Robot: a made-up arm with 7 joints. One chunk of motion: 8 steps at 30 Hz.
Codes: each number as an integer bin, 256 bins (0 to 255) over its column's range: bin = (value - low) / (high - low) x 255, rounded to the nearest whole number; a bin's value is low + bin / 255 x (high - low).
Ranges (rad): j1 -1..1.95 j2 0.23..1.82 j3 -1.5..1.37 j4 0.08..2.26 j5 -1.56..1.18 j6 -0.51..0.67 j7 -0.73..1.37
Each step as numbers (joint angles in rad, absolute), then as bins.
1 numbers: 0.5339 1.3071 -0.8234 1.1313 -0.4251 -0.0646 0.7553
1 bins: 133 173 60 123 106 96 180
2 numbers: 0.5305 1.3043 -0.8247 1.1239 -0.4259 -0.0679 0.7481
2 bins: 132 172 60 122 106 96 179
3 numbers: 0.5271 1.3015 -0.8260 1.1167 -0.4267 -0.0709 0.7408
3 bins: 132 172 60 121 105 95 179
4 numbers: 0.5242 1.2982 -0.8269 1.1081 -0.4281 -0.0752 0.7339
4 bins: 132 171 60 120 105 94 178
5 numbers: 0.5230 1.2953 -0.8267 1.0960 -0.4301 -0.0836 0.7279
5 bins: 132 171 60 119 105 92 177
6 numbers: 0.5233 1.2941 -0.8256 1.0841 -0.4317 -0.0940 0.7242
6 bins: 132 171 60 117 105 90 177
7 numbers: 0.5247 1.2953 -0.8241 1.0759 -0.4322 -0.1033 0.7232
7 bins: 132 171 60 116 105 88 176
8 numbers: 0.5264 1.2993 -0.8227 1.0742 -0.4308 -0.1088 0.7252
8 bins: 132 171 60 116 105 87 177
